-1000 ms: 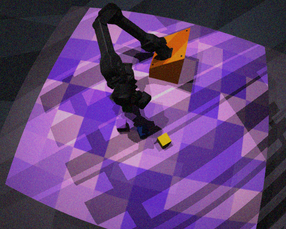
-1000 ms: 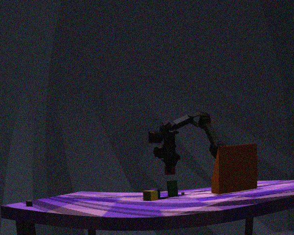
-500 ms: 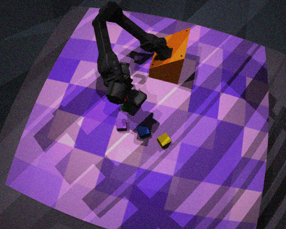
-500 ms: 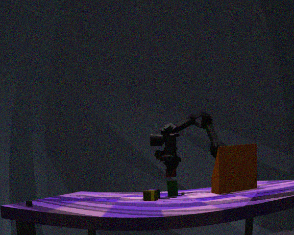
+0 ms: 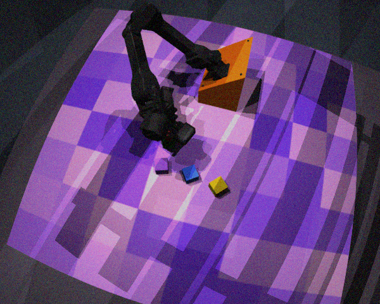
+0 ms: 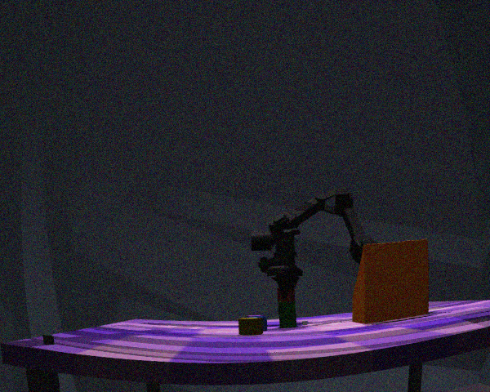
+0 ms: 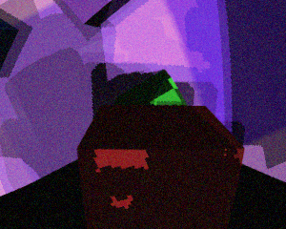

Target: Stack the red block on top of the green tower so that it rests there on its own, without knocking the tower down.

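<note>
Right now the red block is 1 cm above my gripper tip. From my gripper tip the other things lie so: yellow block: 12 cm ahead, 20 cm to the left, 7 cm below; then blue block: 10 cm ahead, 10 cm to the left, 7 cm below; then purple block: 10 cm ahead, 7 cm below.
</note>
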